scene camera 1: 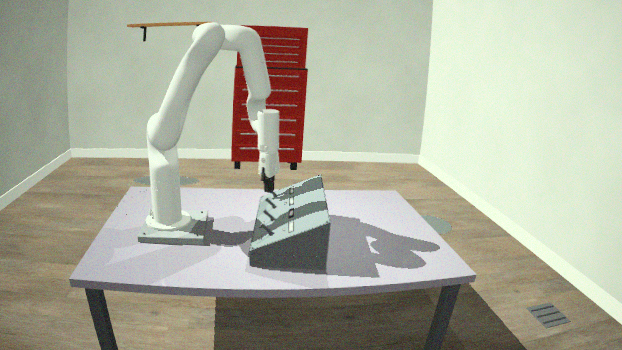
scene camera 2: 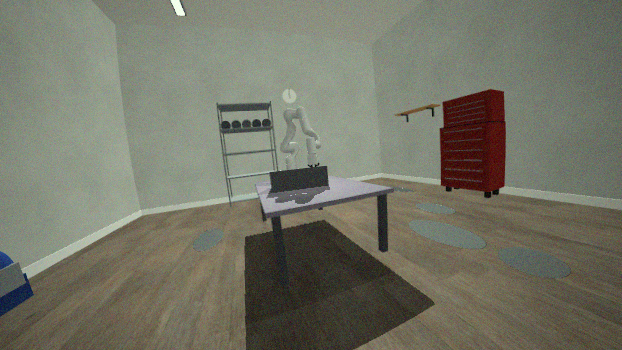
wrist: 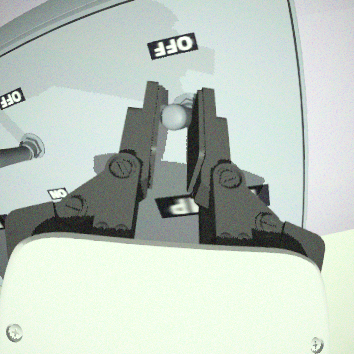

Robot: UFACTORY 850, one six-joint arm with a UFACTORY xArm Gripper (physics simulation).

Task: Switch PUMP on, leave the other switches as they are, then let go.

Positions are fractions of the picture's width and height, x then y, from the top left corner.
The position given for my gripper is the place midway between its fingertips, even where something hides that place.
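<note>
There is my gripper (wrist: 0.50, 0.30), and I can see a pump lever (wrist: 0.49, 0.33) as well.
</note>
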